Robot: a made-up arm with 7 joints.
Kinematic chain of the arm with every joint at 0, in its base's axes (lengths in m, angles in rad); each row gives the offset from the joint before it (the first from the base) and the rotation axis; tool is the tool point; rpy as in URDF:
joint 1: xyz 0 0 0 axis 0.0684 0.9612 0.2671
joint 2: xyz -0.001 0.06 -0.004 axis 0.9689 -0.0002 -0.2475
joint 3: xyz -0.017 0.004 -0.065 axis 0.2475 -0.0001 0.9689
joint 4: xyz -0.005 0 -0.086 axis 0.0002 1 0
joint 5: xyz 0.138 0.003 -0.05 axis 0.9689 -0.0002 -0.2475
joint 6: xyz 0.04 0 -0.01 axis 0.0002 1 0
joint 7: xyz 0.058 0 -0.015 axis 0.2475 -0.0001 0.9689
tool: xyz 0 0 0 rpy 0 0.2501 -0.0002
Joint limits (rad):
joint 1: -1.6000..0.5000
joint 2: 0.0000..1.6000
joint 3: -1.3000..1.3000
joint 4: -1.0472..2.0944
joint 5: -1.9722..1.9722
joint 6: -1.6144..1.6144
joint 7: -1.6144..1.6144
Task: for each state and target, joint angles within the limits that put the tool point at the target. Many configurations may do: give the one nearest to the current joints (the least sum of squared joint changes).
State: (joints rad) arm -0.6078 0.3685 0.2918 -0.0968 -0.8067 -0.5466 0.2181
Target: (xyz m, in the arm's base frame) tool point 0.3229 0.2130 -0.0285
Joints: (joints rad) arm -0.8045 0.5009 0.3798 0.4000 -0.8511 -0.3736 0.2181
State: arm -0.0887 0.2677 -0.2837 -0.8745 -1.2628 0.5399 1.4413
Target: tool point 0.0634 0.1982 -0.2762
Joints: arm 0.4943 0.5276 0.1461 0.0486 -1.1393 0.4961 1.4413
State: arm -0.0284 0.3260 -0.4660 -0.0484 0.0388 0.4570 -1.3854
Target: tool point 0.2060 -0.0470 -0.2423
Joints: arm -0.2240 0.1491 -0.5529 0.0968 0.0301 0.4447 -1.3854
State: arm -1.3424 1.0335 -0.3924 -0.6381 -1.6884 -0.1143 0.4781
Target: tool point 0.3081 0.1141 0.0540
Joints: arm -0.9024 1.3246 -0.3769 -0.0699 -1.7076 -0.1482 0.4781
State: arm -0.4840 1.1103 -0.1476 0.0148 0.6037 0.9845 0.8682
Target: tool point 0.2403 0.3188 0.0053
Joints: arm -0.4492 1.3124 0.0641 0.3674 0.5972 1.0205 0.8682
